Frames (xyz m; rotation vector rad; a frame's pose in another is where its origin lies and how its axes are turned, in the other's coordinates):
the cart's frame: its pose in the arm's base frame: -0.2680 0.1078 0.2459 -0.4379 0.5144 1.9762
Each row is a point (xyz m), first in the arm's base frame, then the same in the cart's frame.
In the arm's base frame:
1: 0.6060 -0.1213 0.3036
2: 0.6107 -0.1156 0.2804
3: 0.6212 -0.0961 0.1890
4: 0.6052 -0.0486 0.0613
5: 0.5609 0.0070 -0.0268
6: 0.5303 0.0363 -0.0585
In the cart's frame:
1: -0.5752 -0.6839 -0.1450
2: -0.5612 -0.6943 -0.1620
3: -0.5045 -0.7268 -0.2296
4: -0.3970 -0.7529 -0.3108
5: -0.2916 -0.7501 -0.3520
6: -0.2404 -0.7397 -0.3606

